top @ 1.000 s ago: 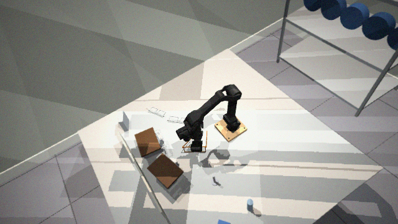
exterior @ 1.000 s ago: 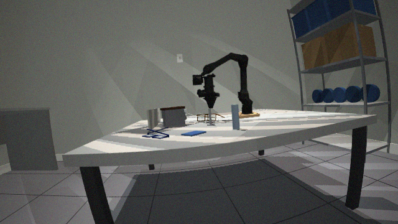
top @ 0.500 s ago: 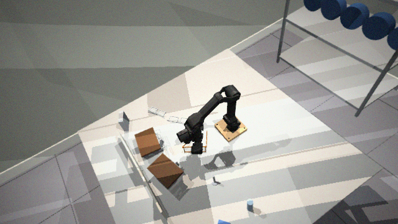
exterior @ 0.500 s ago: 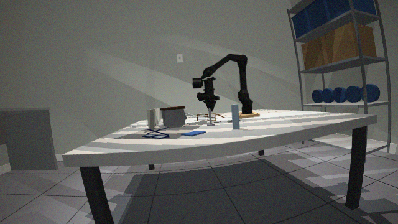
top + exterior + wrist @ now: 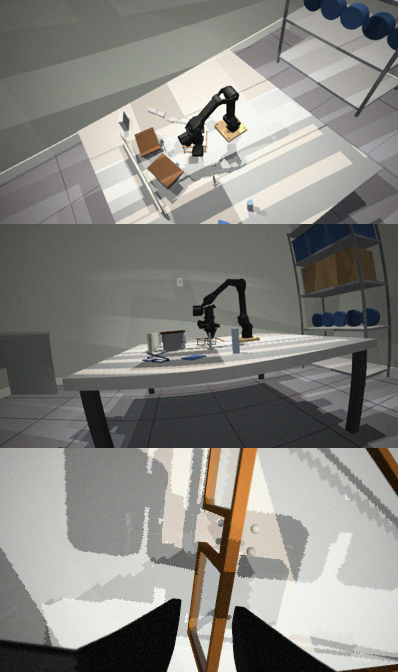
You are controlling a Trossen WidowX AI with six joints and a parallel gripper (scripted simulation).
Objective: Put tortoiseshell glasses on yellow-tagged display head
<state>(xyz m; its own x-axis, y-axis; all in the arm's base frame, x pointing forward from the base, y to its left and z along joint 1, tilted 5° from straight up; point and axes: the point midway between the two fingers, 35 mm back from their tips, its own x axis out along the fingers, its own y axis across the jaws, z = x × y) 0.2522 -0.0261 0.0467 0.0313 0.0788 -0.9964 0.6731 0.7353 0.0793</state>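
The thin grey post is 70 mm ahead of my gripper tip, 200 mm to the left of it and 10 mm below it. The rest, counted from my gripper tip: grey panel: 250 mm ahead, 510 mm to the right, 20 mm above; then pale blue cylinder: 30 mm ahead, 430 mm to the left, 20 mm above; then flat blue card: 200 mm ahead, 410 mm to the left, 30 mm below.
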